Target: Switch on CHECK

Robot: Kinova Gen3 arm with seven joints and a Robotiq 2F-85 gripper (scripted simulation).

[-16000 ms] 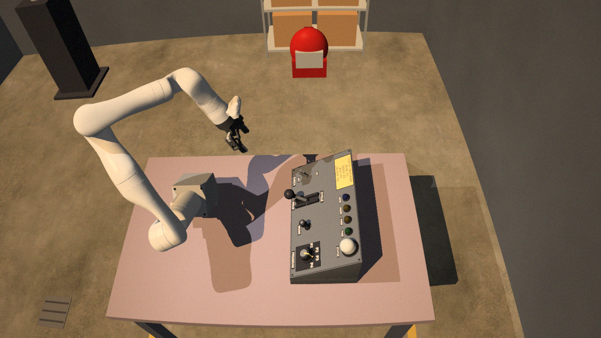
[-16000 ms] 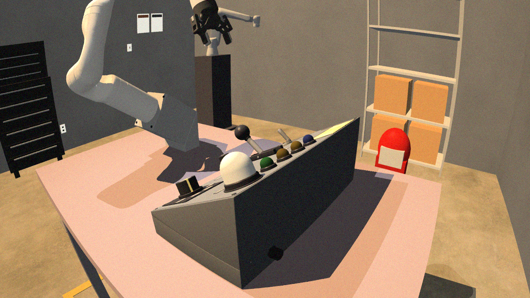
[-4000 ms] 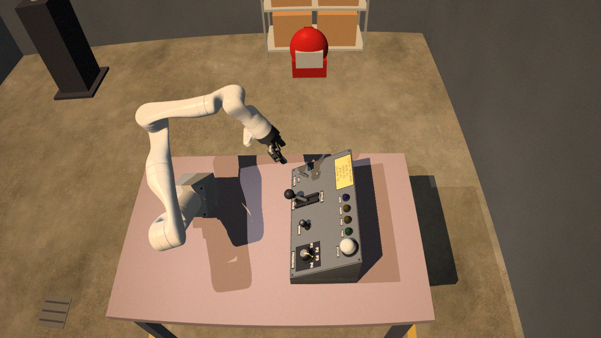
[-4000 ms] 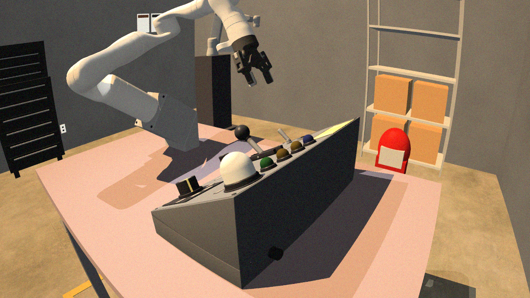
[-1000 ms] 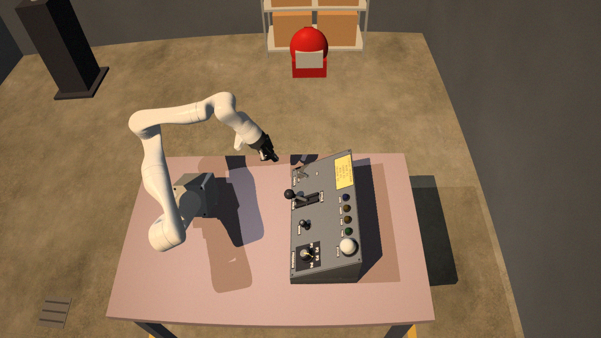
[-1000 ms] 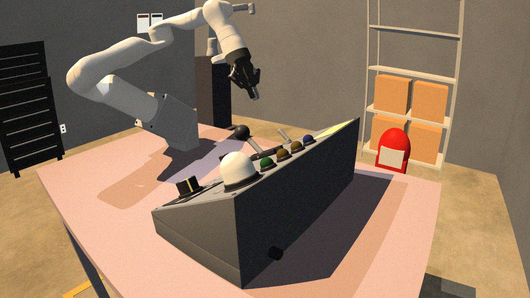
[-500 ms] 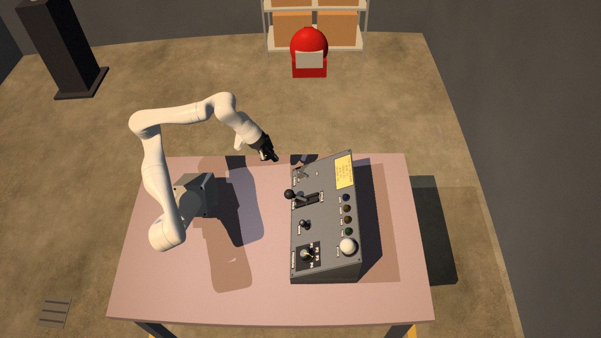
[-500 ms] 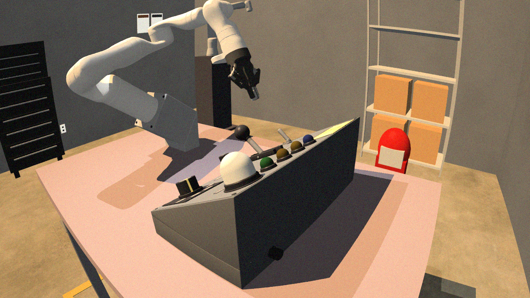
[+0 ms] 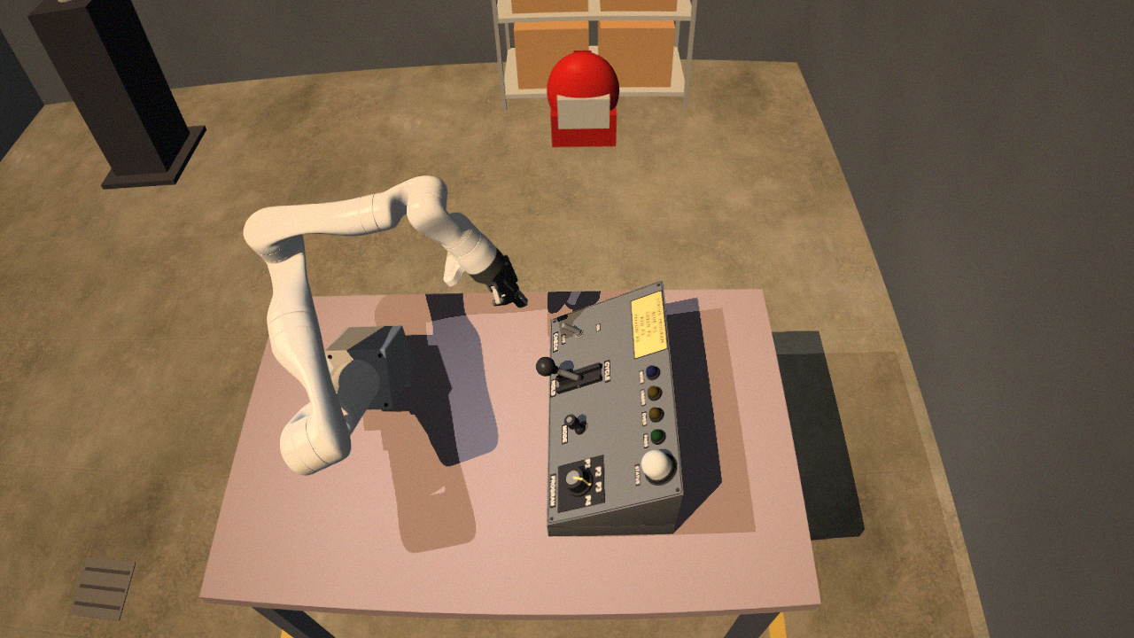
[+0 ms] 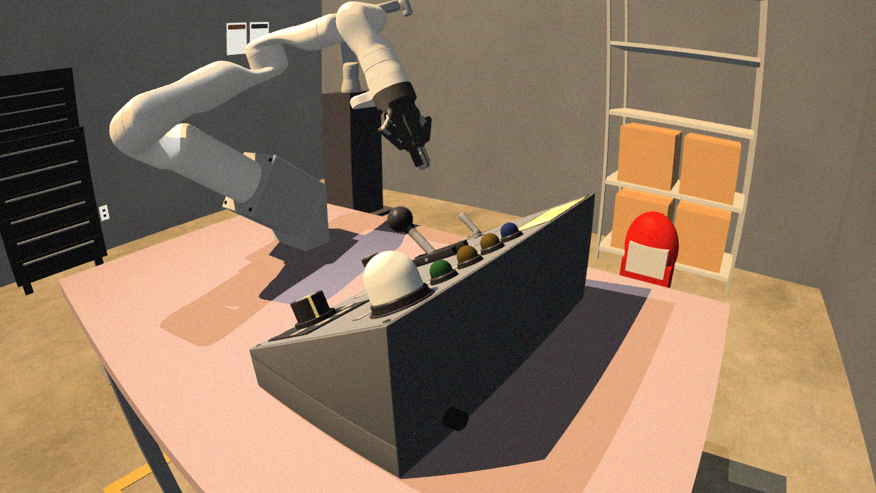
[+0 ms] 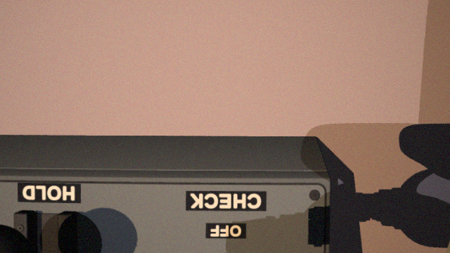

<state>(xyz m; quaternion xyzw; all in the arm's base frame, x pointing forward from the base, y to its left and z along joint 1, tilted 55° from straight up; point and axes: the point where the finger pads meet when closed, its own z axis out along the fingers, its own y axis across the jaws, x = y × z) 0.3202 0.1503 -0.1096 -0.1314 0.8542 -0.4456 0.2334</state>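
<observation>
Right now my hand is 11 cm short of the check toggle and 11 cm above it. The rest, counted from my hand: mode toggle: 12 cm ahead, 24 cm to the right, 11 cm below; then black ball lever: 10 cm ahead, 12 cm to the right, 10 cm below.
</observation>
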